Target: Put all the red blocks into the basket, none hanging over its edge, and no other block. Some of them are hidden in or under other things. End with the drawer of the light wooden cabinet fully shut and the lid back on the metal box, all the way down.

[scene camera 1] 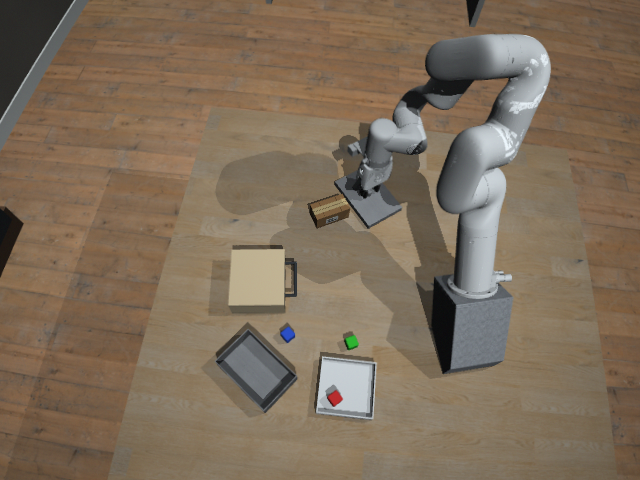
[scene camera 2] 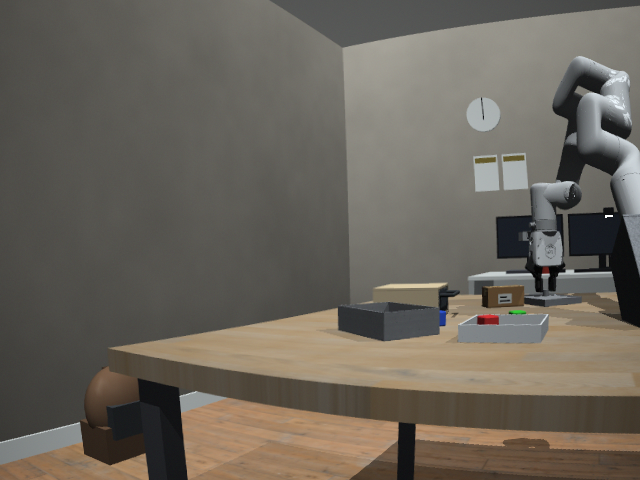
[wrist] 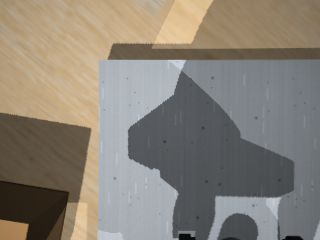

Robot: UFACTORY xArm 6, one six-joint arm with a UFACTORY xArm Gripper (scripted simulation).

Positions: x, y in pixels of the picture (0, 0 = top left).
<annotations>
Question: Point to a white basket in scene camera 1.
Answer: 355, 380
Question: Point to a light wooden cabinet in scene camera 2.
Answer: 421, 294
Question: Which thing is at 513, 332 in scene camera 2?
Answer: A white basket.
</annotations>
